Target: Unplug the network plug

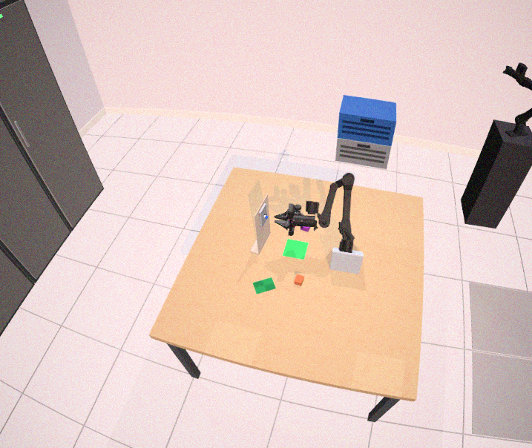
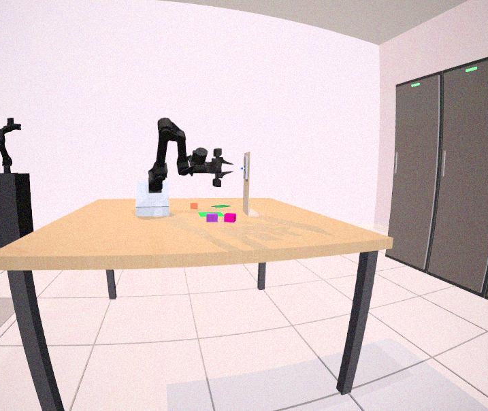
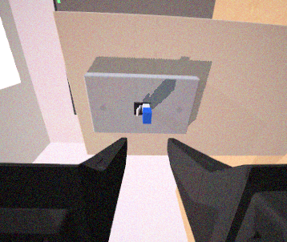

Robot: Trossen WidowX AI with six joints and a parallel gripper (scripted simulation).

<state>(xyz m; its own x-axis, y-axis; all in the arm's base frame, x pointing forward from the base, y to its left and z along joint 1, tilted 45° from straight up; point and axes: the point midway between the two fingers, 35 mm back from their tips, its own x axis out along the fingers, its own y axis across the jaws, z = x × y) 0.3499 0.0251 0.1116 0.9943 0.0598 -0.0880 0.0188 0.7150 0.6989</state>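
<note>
Now: the blue network plug 50 mm ahead of my gripper tip and 10 mm to the right of it. From my gripper tip the other things lie so: bright green marked square (110 mm behind, 230 mm below); magenta cube (60 mm behind, 180 mm to the right, 210 mm below); upright panel (70 mm ahead, 10 mm to the right, 90 mm below).
</note>
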